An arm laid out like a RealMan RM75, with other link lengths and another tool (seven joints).
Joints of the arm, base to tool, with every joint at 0 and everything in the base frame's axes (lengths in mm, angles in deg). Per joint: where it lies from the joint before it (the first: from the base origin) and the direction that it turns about. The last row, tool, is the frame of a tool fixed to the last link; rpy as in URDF.
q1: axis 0 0 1 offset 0.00 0.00 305.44
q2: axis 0 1 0 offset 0.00 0.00 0.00
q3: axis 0 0 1 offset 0.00 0.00 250.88
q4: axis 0 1 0 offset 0.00 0.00 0.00
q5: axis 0 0 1 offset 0.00 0.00 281.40
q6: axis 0 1 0 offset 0.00 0.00 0.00
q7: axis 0 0 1 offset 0.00 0.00 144.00
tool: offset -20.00 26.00 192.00 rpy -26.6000 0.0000 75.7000
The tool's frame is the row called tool.
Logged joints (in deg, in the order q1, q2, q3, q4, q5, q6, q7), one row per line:
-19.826 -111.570 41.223 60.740 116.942 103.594 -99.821
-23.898 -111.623 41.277 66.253 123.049 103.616 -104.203
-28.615 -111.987 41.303 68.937 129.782 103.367 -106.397
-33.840 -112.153 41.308 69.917 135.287 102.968 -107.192
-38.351 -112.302 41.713 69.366 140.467 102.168 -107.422
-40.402 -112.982 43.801 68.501 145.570 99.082 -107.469
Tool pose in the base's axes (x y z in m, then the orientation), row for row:
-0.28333 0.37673 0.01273 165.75 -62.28 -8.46
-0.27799 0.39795 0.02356 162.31 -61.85 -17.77
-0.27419 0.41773 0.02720 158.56 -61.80 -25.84
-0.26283 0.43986 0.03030 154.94 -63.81 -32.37
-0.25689 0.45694 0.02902 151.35 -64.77 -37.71
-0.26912 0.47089 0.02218 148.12 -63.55 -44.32
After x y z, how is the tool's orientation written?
As a rotation vector, in degrees.
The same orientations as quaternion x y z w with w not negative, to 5 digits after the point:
0.93477 -0.35124 -0.04771 0.02385
0.92857 -0.35384 -0.10166 0.04709
0.91900 -0.35819 -0.14977 0.06864
0.90486 -0.37265 -0.18904 0.08139
0.89193 -0.38170 -0.22223 0.09680
0.88054 -0.37779 -0.26347 0.11182

